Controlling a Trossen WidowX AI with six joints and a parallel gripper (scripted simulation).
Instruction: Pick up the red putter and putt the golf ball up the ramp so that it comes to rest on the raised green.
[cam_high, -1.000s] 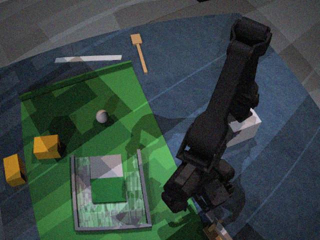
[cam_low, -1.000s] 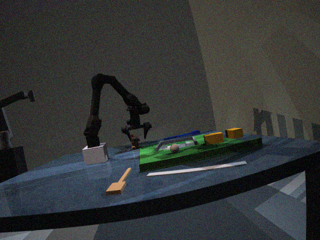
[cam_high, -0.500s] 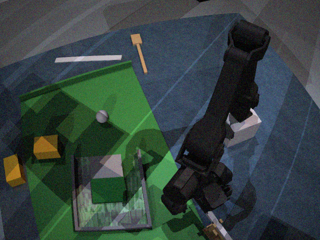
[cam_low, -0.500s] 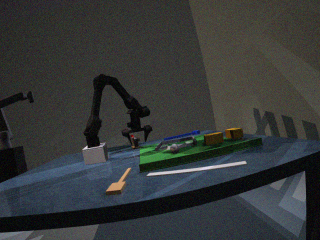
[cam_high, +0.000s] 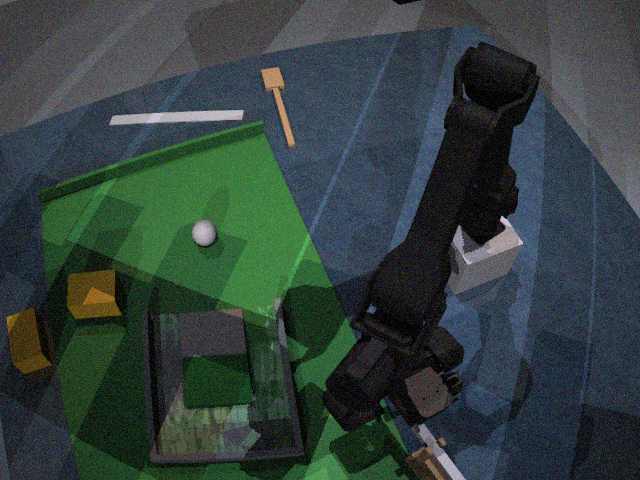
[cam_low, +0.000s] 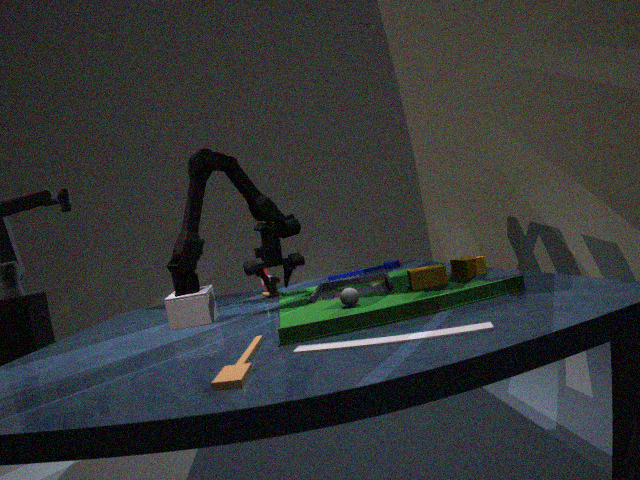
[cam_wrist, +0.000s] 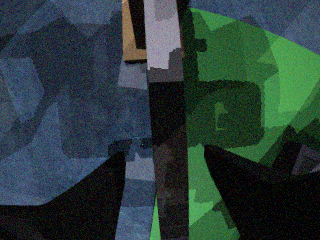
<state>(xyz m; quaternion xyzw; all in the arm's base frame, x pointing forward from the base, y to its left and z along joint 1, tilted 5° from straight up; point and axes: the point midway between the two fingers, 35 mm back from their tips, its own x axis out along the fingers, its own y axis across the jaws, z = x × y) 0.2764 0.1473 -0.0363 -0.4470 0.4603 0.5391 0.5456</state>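
Now: gripper tip 110 mm to the right of the putter and 30 mm below it. From my gripper tip the other things lie so: white golf ball 80 mm ahead, 410 mm to the right, 10 mm below; wooden stand 130 mm to the left; green course 190 mm ahead, 280 mm to the right, 30 mm below.
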